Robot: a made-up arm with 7 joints.
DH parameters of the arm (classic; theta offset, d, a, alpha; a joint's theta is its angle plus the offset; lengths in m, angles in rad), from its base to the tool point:
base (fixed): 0 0.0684 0 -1.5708
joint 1: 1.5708 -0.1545 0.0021 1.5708
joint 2: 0 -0.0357 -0.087 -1.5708
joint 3: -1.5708 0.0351 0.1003 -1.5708
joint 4: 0 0.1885 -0.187 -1.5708
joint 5: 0 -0.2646 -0.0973 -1.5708
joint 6: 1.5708 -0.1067 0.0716 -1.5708
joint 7: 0 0.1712 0.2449 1.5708
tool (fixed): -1.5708 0.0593 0 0
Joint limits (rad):
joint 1: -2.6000..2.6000
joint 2: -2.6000..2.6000
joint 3: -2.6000..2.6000
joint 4: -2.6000..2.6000
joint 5: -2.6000..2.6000
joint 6: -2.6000..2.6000
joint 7: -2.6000..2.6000
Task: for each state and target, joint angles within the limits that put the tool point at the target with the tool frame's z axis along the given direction. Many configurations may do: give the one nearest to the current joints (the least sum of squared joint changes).
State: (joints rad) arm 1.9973 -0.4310 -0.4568 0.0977 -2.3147 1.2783 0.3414
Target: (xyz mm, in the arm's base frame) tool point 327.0 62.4 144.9 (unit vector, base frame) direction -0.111 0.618 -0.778
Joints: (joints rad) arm 2.1250 -0.2941 -0.5587 -0.4006 -2.1890 1.3671 0.6545
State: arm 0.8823 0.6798 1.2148 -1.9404 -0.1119 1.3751 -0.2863
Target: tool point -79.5 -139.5 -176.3 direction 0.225 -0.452 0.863
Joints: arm 0.6606 1.0699 1.1116 -2.3278 -0.5067 1.9032 -1.0525
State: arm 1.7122 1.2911 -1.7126 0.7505 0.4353 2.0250 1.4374
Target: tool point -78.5 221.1 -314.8 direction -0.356 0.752 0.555
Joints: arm 1.7527 0.9544 -1.1828 0.4189 0.1444 1.9315 1.3202
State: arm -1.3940 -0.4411 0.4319 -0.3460 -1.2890 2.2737 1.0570
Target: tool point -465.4 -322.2 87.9 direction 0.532 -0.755 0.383
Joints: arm -0.3694 0.3758 0.5339 -0.3330 -1.7230 2.3652 1.5779
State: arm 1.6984 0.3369 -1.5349 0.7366 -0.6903 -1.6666 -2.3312
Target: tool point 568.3 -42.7 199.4 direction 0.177 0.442 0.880
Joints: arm 1.0157 0.5649 -1.2108 0.8873 -1.2702 -2.0829 -1.8638
